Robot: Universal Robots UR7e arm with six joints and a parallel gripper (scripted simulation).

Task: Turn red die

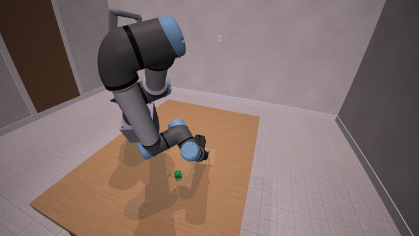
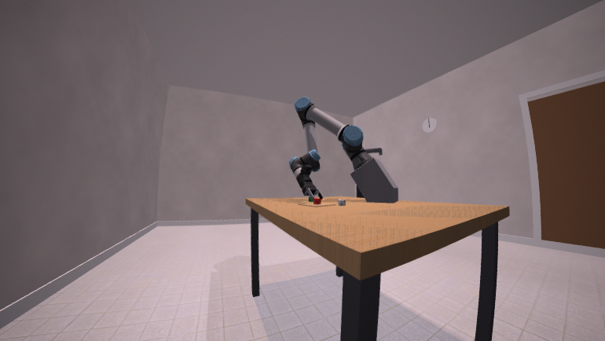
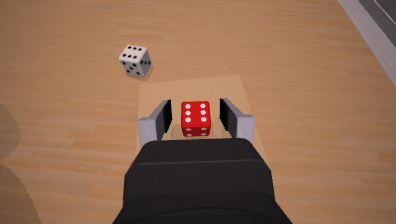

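The red die is 10 mm to the left of my hand and 30 mm below it. From my hand the other things lie so: white die 100 mm behind, 90 mm to the left, 30 mm below; then green die 60 mm behind, 190 mm to the right, 30 mm below; then tan mat 10 mm to the left, 40 mm below.
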